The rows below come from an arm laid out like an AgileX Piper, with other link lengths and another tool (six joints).
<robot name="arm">
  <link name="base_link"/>
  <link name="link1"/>
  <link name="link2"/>
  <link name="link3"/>
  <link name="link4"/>
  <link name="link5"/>
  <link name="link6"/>
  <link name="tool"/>
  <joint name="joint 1" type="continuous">
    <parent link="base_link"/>
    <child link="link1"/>
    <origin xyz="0 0 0.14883"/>
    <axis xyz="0 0 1"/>
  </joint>
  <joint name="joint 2" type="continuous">
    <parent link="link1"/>
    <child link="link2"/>
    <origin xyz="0 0 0" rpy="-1.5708 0 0"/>
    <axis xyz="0 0 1"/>
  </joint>
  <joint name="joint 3" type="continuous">
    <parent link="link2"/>
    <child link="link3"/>
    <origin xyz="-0.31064 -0.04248 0"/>
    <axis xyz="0 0 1"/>
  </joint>
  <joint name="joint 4" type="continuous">
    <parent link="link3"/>
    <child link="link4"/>
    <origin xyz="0.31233 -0.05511 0" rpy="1.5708 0 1.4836"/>
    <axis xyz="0 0 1"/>
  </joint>
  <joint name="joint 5" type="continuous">
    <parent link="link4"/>
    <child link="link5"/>
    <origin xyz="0 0 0" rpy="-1.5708 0 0"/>
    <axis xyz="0 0 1"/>
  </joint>
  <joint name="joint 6" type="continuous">
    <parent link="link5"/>
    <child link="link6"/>
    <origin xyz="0 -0.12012 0" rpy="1.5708 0 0"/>
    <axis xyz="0 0 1"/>
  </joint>
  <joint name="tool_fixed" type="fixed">
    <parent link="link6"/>
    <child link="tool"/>
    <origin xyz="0.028 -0.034 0.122" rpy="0 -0.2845 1.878"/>
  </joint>
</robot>
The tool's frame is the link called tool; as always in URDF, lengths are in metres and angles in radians. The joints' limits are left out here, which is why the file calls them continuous.
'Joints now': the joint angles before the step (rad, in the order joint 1, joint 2, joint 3, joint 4, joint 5, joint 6). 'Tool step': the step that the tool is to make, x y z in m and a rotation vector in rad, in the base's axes. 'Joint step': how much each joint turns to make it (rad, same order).
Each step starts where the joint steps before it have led.
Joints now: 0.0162 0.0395 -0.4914 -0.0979 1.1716 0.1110
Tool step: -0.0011 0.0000 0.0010 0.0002 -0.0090 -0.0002
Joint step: -0.0008 -0.0107 0.0000 0.0006 0.0016 -0.0007
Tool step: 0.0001 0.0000 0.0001 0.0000 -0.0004 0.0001
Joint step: 0.0003 0.0002 -0.0001 -0.0002 -0.0005 0.0003
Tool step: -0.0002 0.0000 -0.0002 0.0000 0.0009 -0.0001
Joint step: -0.0003 -0.0003 0.0001 0.0003 0.0011 -0.0003
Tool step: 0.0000 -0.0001 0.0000 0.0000 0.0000 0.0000
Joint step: 0.0018 0.0000 0.0000 -0.0016 0.0002 0.0017
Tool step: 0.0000 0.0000 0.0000 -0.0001 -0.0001 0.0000
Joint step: -0.0003 -0.0001 0.0001 0.0002 -0.0001 -0.0003
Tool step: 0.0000 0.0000 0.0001 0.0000 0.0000 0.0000
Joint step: 0.0000 0.0003 -0.0003 0.0000 0.0001 0.0000
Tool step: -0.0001 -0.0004 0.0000 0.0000 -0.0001 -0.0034
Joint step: -0.0037 0.0002 0.0001 0.0002 -0.0004 -0.0002
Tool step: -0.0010 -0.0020 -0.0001 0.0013 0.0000 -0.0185
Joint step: -0.0192 -0.0001 0.0001 0.0015 0.0001 0.0001
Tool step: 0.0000 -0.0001 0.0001 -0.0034 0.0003 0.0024
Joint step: -0.0006 -0.0004 0.0000 0.0005 0.0002 -0.0048
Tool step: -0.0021 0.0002 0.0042 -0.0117 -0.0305 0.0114
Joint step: 0.0001 -0.0319 0.0001 0.0030 -0.0002 -0.0171
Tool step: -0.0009 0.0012 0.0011 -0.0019 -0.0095 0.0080
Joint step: -0.0003 -0.0118 -0.0001 0.0065 0.0016 -0.0088
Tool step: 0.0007 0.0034 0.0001 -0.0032 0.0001 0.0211
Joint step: -0.0003 -0.0014 -0.0002 0.0175 0.0001 -0.0212
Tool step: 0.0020 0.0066 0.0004 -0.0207 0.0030 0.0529
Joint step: -0.0003 0.0000 0.0000 0.0359 0.0000 -0.0604
